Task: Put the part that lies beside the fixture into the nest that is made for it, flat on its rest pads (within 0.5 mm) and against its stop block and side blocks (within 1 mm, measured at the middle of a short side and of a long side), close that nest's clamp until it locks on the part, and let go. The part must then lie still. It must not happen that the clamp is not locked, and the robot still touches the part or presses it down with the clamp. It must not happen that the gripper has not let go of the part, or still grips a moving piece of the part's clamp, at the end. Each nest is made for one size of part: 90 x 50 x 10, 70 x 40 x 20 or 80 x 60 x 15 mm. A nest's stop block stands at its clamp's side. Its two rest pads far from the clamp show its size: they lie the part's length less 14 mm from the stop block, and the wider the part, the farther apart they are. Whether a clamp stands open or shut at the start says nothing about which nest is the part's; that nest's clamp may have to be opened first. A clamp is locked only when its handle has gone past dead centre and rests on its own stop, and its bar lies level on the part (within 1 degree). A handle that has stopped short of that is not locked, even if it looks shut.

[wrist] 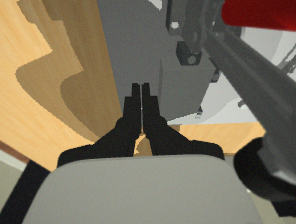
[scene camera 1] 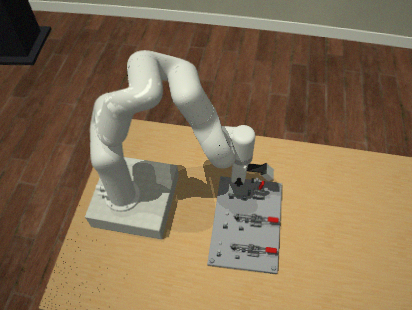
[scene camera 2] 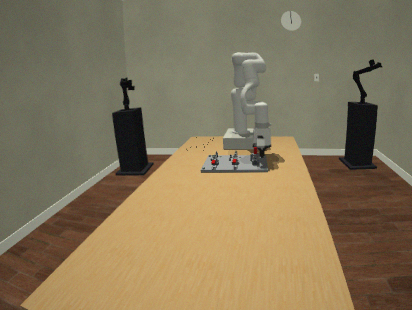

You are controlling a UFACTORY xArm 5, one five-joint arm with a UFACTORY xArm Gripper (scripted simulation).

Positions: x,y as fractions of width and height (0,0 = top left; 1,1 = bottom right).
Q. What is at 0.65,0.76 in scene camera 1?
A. A grey fixture plate.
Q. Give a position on a grey fixture plate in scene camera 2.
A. At 0.60,0.53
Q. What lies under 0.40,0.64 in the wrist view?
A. My gripper.
